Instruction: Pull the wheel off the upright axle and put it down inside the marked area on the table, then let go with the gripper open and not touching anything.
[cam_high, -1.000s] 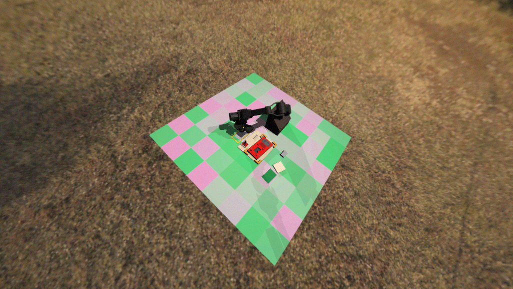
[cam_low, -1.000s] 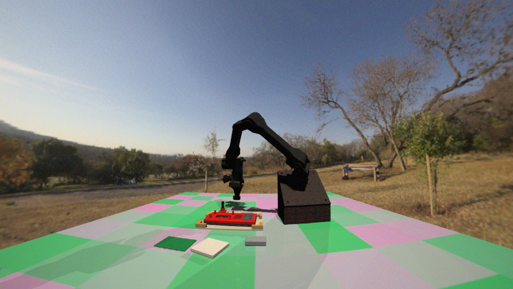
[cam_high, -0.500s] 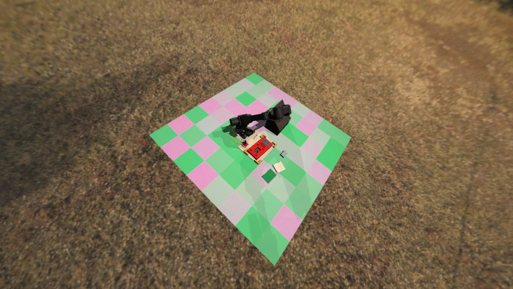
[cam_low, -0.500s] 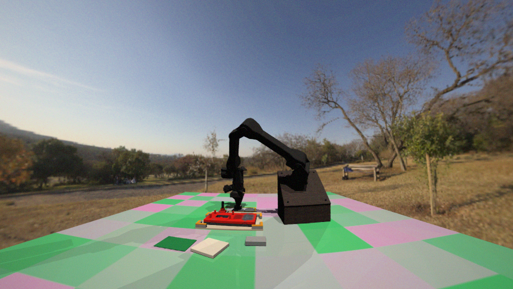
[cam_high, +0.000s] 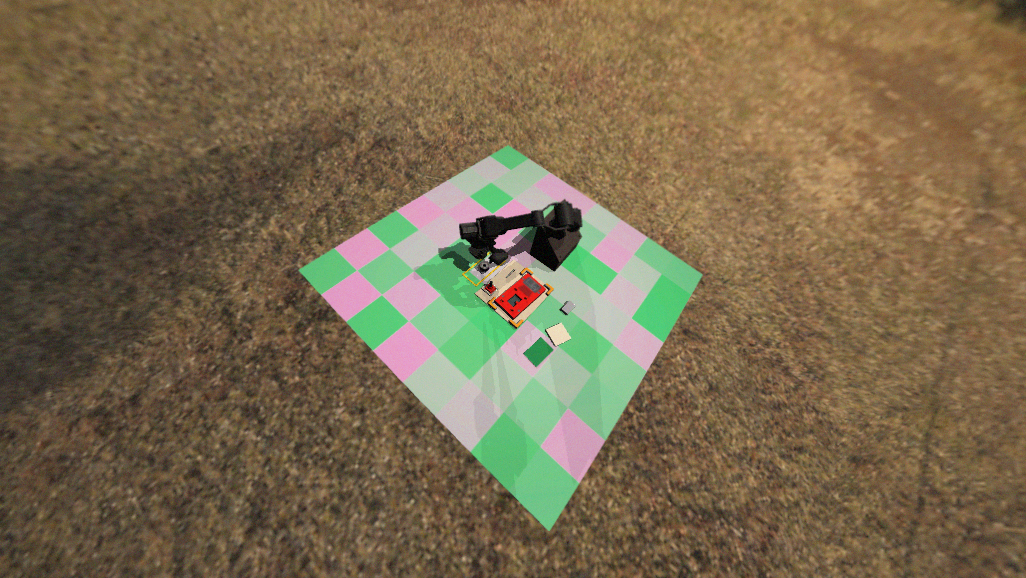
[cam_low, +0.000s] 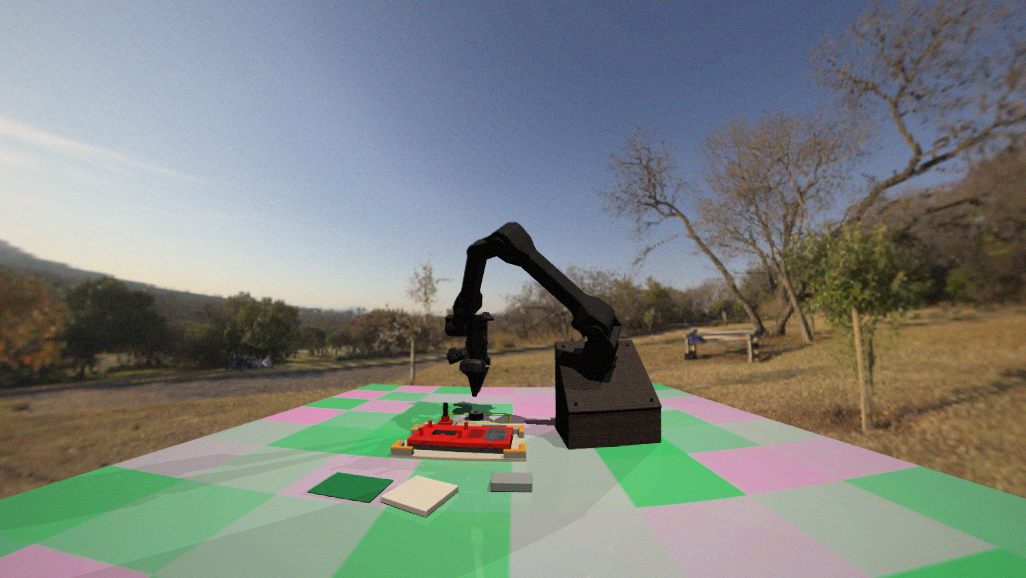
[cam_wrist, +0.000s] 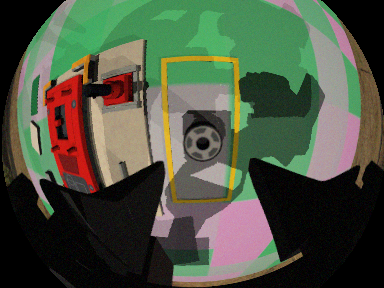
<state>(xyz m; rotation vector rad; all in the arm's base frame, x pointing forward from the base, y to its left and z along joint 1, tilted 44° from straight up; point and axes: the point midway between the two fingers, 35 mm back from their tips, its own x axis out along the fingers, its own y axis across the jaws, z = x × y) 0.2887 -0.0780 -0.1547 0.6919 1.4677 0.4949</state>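
Right now my gripper tip is 6 cm above the black wheel. The rest, counted from my gripper tip: cream tile: 42 cm to the left, 7 cm ahead, 6 cm below; then grey tile: 40 cm to the left, 6 cm below, 6 cm behind; then dark green tile: 40 cm to the left, 18 cm ahead, 6 cm below.
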